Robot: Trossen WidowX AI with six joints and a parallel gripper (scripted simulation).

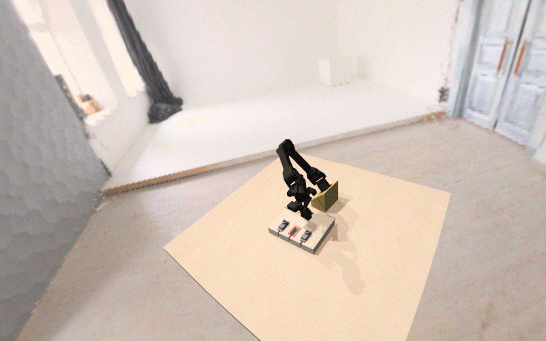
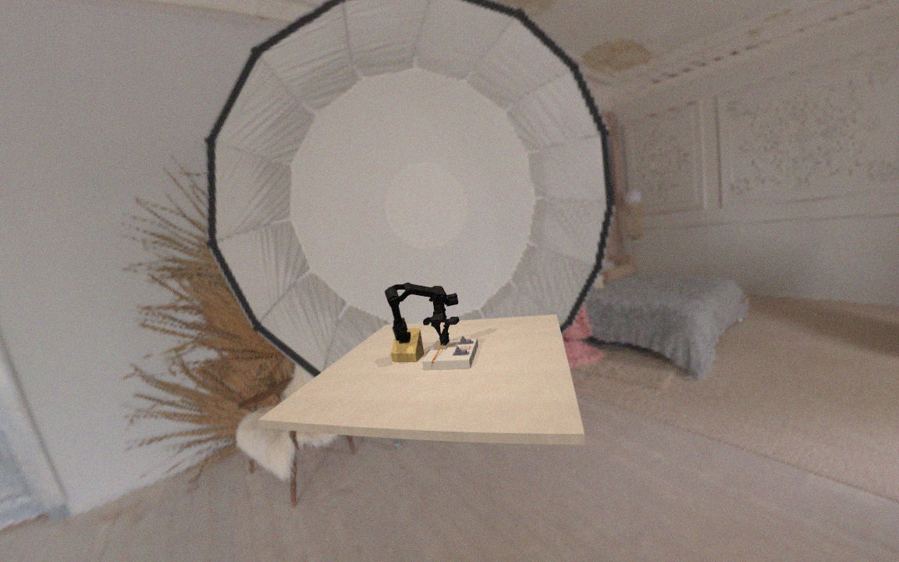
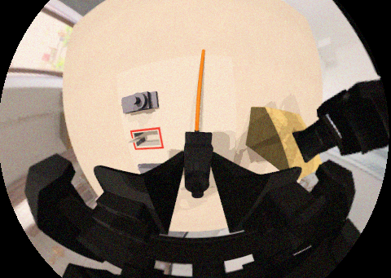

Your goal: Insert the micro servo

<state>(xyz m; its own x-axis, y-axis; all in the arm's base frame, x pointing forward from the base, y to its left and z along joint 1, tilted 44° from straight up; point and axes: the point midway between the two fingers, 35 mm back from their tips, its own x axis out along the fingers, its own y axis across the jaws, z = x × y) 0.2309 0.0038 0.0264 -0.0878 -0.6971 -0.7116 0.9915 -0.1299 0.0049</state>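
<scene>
Now: the white deck 100 mm below my gripper tip and 10 mm behind it.
</scene>
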